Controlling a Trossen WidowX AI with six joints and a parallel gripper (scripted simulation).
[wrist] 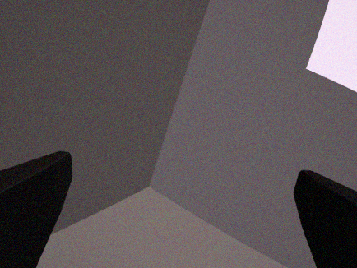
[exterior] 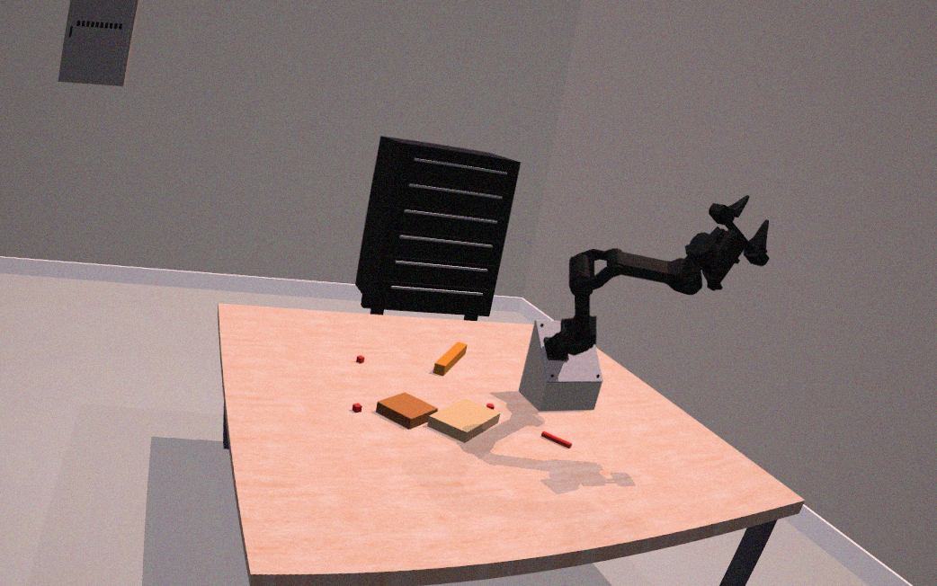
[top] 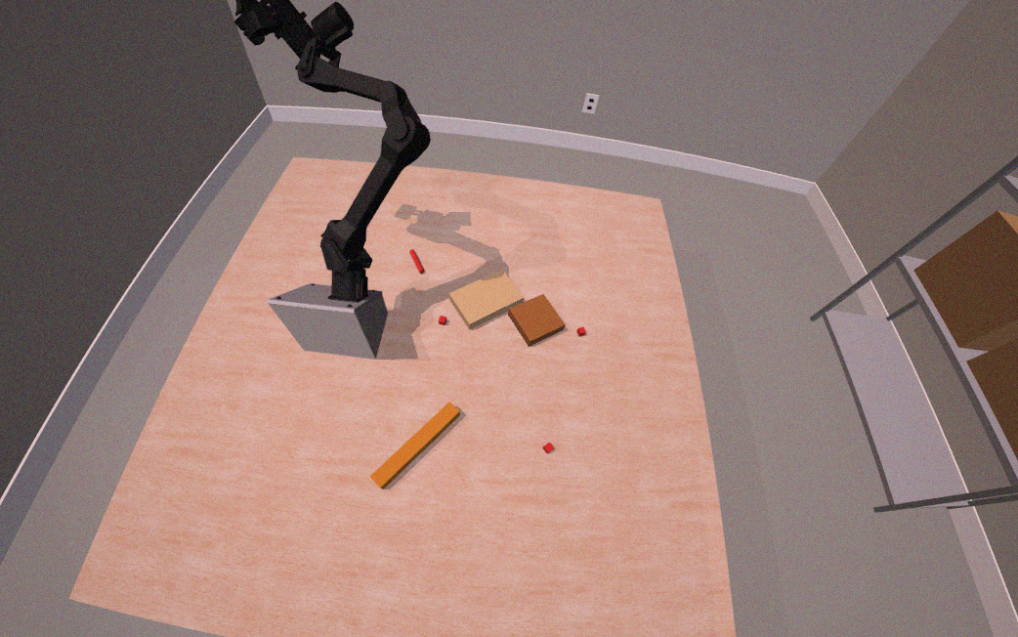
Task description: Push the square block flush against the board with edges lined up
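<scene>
Right now my gripper tip is 640 mm above the light tan board, 520 mm short of it and 230 mm to the left of it. Round my gripper tip: long orange bar 640 mm below, 620 mm to the right, 420 mm ahead; then red stick 650 mm below, 320 mm ahead, 140 mm to the right; then brown square block 650 mm ahead, 640 mm below, 280 mm to the right.
</scene>
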